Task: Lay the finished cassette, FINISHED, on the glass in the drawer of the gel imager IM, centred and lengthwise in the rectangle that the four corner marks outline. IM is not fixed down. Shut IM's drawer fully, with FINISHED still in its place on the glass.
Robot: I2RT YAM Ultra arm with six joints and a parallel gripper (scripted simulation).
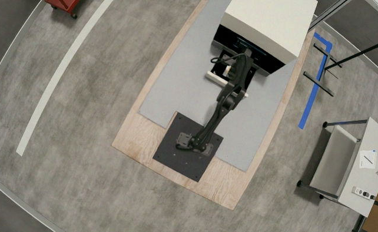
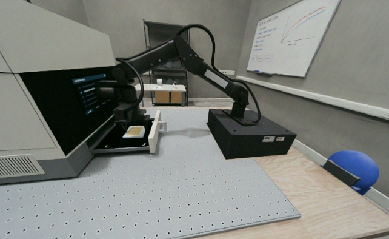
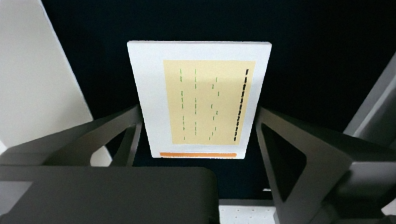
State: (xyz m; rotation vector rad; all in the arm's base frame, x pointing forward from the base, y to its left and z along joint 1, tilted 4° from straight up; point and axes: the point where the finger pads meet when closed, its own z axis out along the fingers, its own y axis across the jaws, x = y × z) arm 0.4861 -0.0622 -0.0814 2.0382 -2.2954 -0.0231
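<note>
The finished cassette lies 1 cm below my hand. From my hand the other things lie so: drawer (2 cm ahead, 1 cm above).
</note>
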